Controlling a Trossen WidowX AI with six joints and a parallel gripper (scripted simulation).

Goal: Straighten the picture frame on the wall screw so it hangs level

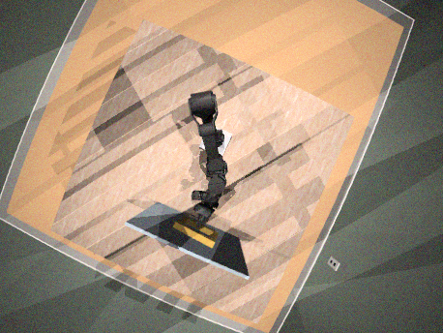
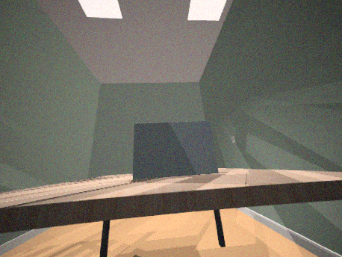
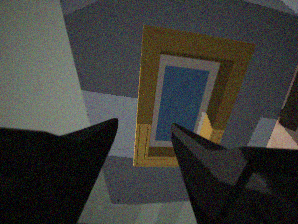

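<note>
Now: gripper tip 50 mm short of the picture frame and 50 mm above it. Round my gripper tip: grey wall panel 70 mm below, 60 mm ahead, 10 mm to the right.
</note>
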